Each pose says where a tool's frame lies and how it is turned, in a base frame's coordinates. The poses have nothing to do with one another.
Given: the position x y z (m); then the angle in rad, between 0 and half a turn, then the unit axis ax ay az.
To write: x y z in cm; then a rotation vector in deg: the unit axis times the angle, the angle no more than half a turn. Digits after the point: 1 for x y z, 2 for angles.
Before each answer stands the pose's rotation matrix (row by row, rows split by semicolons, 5 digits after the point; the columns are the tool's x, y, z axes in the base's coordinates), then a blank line. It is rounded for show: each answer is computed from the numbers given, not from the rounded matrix.
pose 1, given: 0.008, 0.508, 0.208, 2.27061, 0.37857, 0.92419, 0.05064
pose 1, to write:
-0.40846 0.53647 0.73849; 0.61395 0.76016 -0.21265; -0.67545 0.36653 -0.63986

0.8, 50.8, 20.8, 49.25, 120.23, 6.59
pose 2, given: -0.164, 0.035, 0.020, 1.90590, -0.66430, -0.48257, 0.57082
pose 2, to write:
0.25755 -0.11307 -0.95963; 0.96506 -0.01941 0.26130; -0.04817 -0.99340 0.10412

-16.4, 3.5, 2.0, -72.54, -52.70, 62.33
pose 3, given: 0.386, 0.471, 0.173, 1.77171, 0.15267, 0.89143, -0.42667
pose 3, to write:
-0.17161 0.58134 0.79536; -0.25483 0.75366 -0.60585; -0.95164 -0.30665 0.01881

38.6, 47.1, 17.3, 15.50, 90.49, -43.31
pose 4, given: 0.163, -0.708, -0.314, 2.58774, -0.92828, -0.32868, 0.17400
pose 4, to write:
0.74407 0.47308 -0.47177; 0.65611 -0.65060 0.38241; -0.12602 -0.59407 -0.79448

16.3, -70.8, -31.4, -137.63, -48.73, 25.80
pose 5, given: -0.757, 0.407, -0.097, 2.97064, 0.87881, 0.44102, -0.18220
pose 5, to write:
0.54793 0.80049 -0.24288; 0.73850 -0.59926 -0.30904; -0.39293 -0.01003 -0.91951

-75.7, 40.7, -9.7, 149.58, 75.06, -31.01
